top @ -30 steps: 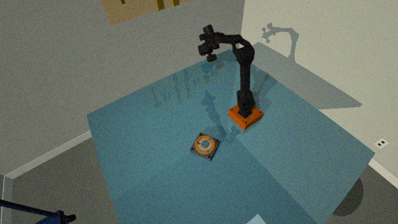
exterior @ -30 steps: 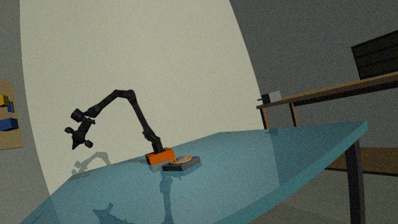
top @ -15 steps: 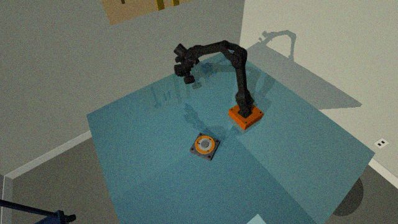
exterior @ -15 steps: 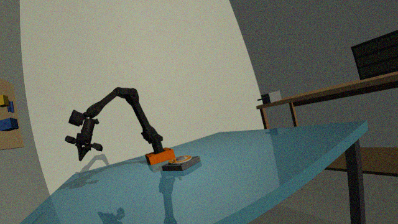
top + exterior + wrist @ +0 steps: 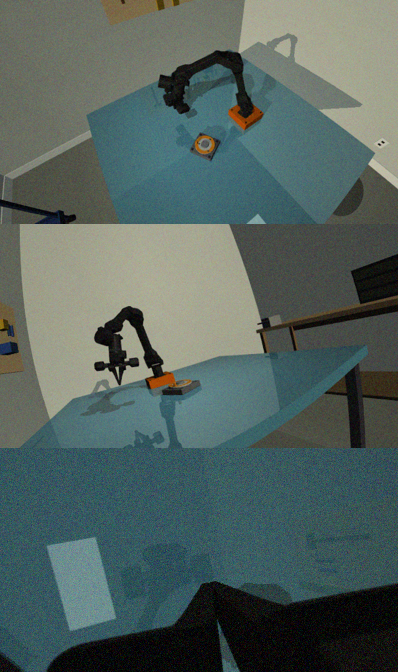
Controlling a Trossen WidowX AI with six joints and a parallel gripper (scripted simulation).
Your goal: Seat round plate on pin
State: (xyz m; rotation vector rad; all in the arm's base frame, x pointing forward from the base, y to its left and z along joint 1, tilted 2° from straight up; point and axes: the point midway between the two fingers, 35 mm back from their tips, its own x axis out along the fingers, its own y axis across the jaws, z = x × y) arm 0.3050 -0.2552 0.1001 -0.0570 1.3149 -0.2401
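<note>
Right now my gripper tip is 260 mm to the right of the square base and 80 mm above it.
</note>
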